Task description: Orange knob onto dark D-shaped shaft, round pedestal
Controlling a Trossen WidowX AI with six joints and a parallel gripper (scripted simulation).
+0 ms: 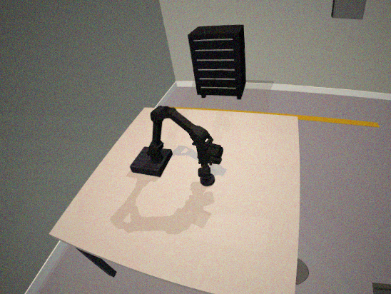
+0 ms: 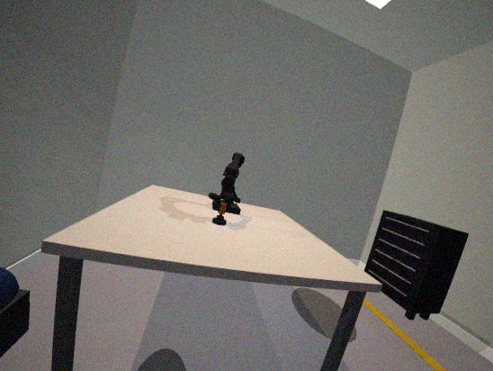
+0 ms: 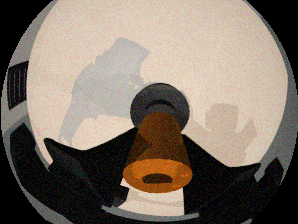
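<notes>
Right now the orange knob is 20 mm above my gripper tip. The rest, counted from my gripper tip: round pedestal 40 mm below.
</notes>
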